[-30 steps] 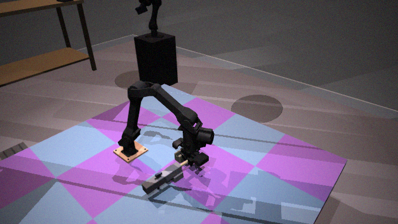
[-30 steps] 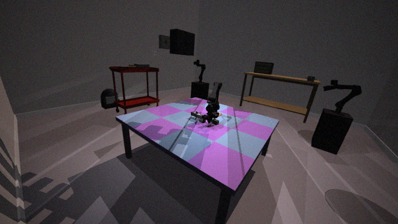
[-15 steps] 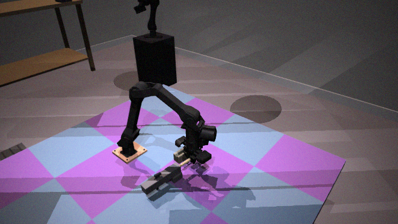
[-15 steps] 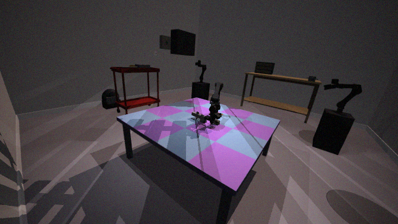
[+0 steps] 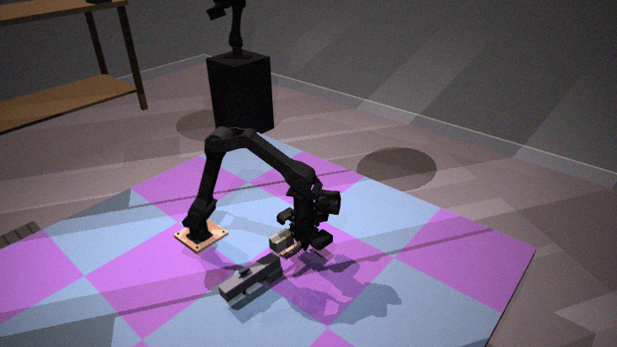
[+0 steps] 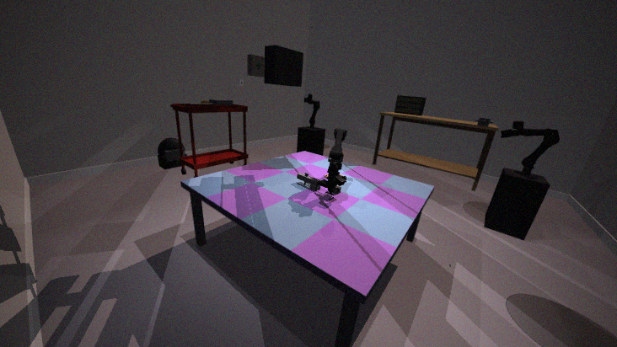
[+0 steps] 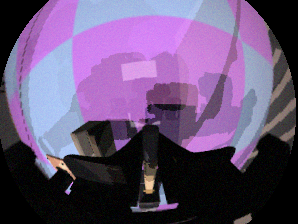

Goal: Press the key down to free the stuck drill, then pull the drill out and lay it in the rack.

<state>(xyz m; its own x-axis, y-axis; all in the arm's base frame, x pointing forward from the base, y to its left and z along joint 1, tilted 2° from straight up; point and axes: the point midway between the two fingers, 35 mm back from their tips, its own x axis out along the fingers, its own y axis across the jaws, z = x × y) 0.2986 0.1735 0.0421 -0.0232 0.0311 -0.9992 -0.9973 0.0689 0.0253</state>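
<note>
My gripper tip is now 40 mm to the left of the drill and 30 mm below it. Round my gripper tip: dark key (20 mm behind, 220 mm to the right, 30 mm above); then dark striped block (80 mm behind, 20 mm to the right); then grey block fixture (10 mm behind, 190 mm to the right, 20 mm above).
</note>
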